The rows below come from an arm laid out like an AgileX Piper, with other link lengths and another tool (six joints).
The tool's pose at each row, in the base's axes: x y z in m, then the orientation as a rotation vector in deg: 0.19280, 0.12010, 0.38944, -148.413, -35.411, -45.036; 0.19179, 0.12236, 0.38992, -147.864, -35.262, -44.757; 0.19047, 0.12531, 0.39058, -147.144, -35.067, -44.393; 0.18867, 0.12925, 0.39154, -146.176, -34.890, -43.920; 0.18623, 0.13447, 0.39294, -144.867, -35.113, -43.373; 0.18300, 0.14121, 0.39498, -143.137, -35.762, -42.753; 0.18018, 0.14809, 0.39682, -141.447, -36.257, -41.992; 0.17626, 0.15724, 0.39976, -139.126, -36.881, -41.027; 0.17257, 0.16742, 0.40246, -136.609, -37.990, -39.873; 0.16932, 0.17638, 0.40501, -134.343, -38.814, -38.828; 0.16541, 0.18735, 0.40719, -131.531, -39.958, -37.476; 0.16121, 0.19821, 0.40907, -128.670, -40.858, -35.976; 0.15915, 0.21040, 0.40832, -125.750, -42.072, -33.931; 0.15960, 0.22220, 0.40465, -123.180, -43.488, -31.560
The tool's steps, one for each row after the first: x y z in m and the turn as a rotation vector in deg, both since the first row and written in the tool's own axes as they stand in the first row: 0.00021, -0.00250, 0.00022, 0.592, 0.067, 0.202; 0.00049, -0.00578, 0.00048, 1.368, 0.155, 0.466; 0.00090, -0.01019, 0.00074, 2.406, 0.268, 0.757; 0.00146, -0.01609, 0.00098, 3.783, 0.394, 0.801; 0.00227, -0.02379, 0.00106, 5.568, 0.558, 0.575; 0.00331, -0.03137, 0.00154, 7.369, 0.643, 0.475; 0.00486, -0.04163, 0.00172, 9.810, 0.810, 0.346; 0.00675, -0.05259, 0.00265, 12.496, 0.834, -0.115; 0.00852, -0.06227, 0.00334, 14.913, 0.872, -0.423; 0.01017, -0.07389, 0.00495, 17.925, 0.844, -0.915; 0.01140, -0.08550, 0.00661, 21.035, 0.764, -1.224; 0.01308, -0.09660, 0.01185, 24.388, 0.255, -1.704; 0.01479, -0.10549, 0.02027, 27.527, -0.684, -2.326
